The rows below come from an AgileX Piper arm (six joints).
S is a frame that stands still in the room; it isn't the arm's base.
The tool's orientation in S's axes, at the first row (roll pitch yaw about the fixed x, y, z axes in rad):
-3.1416 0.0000 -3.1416
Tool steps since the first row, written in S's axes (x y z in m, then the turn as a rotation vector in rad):
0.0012 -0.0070 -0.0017 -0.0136 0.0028 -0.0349
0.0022 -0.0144 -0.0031 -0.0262 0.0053 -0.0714
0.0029 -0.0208 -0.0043 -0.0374 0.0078 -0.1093
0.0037 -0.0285 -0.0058 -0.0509 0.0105 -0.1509
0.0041 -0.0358 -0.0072 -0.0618 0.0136 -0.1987
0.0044 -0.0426 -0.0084 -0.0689 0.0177 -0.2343
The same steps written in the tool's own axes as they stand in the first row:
-0.0012 -0.0070 0.0017 0.0136 0.0028 0.0349
-0.0022 -0.0144 0.0031 0.0262 0.0053 0.0714
-0.0029 -0.0208 0.0043 0.0374 0.0078 0.1093
-0.0037 -0.0285 0.0058 0.0509 0.0105 0.1509
-0.0041 -0.0358 0.0072 0.0618 0.0136 0.1987
-0.0044 -0.0426 0.0084 0.0689 0.0177 0.2343

